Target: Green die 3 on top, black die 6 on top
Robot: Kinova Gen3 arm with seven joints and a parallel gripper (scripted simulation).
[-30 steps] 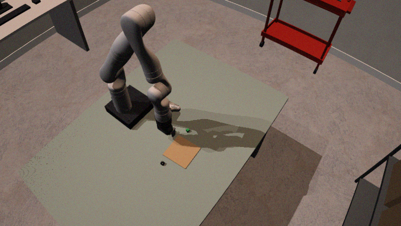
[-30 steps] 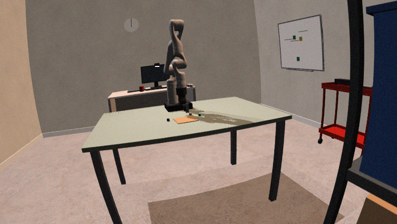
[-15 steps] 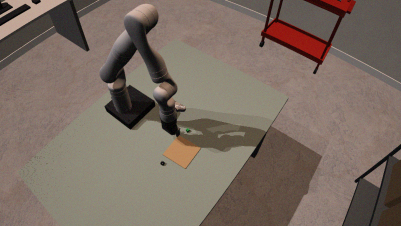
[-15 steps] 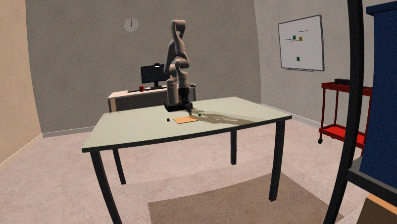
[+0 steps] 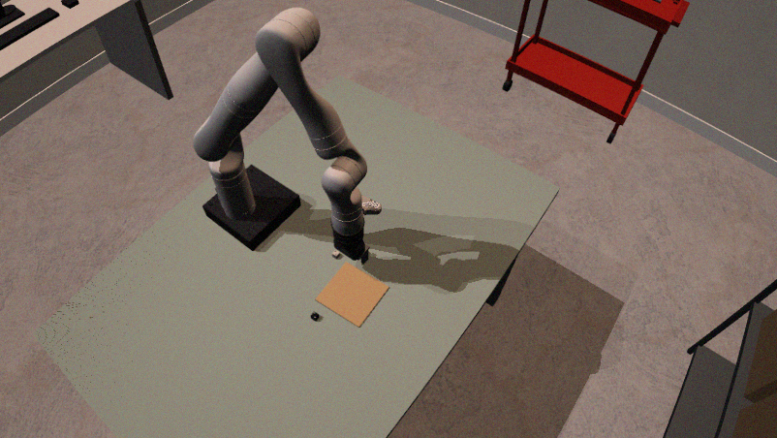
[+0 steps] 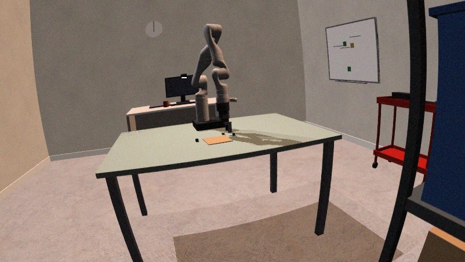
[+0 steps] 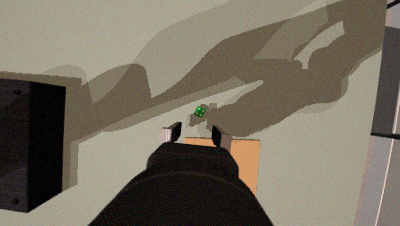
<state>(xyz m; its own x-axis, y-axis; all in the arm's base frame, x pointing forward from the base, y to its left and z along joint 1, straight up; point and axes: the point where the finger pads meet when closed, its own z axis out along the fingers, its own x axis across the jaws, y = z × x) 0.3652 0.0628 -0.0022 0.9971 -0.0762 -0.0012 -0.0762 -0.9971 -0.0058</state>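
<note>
My gripper is now 4 cm above the green die and 3 cm to the right of it. Round my hand: white die 6 cm behind, 4 cm below, 2 cm to the right; black die 20 cm to the right, 4 cm below, 1 cm ahead; orange mat 9 cm to the right, 5 cm ahead, 4 cm below.
</note>
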